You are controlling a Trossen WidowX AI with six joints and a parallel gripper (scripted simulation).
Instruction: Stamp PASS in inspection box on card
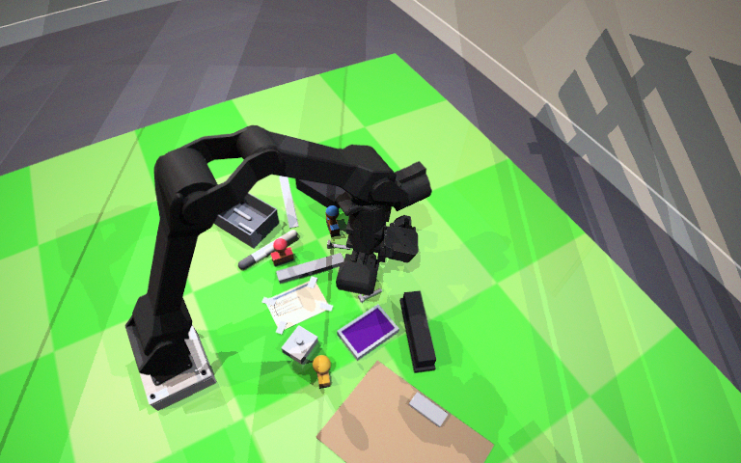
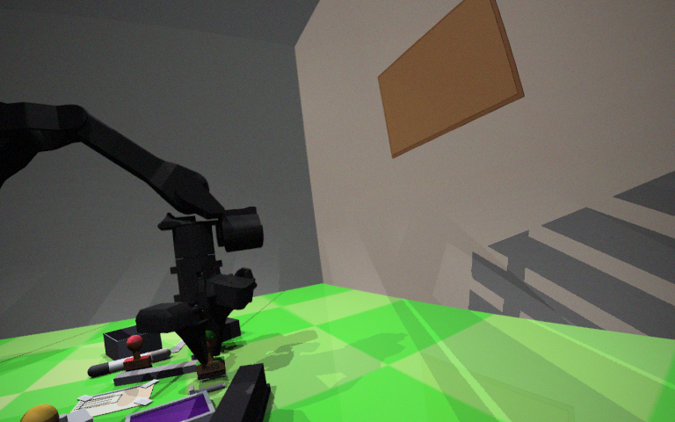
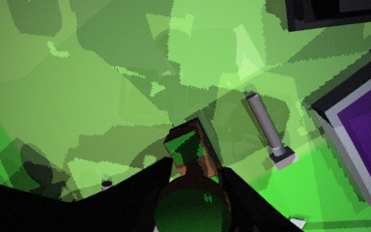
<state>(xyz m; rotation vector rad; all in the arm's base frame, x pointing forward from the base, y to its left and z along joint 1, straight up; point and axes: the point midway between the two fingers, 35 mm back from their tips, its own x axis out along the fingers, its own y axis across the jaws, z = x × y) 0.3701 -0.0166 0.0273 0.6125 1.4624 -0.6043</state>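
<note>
Right now the green-knobbed PASS stamp is right at my gripper tip. From my gripper tip the other things lie so: purple ink pad (100 mm to the right, 60 mm behind, 20 mm below); grey bar (80 mm behind, 70 mm to the left, 20 mm below); blue stamp (130 mm to the left, 10 mm below, 10 mm ahead).
</note>
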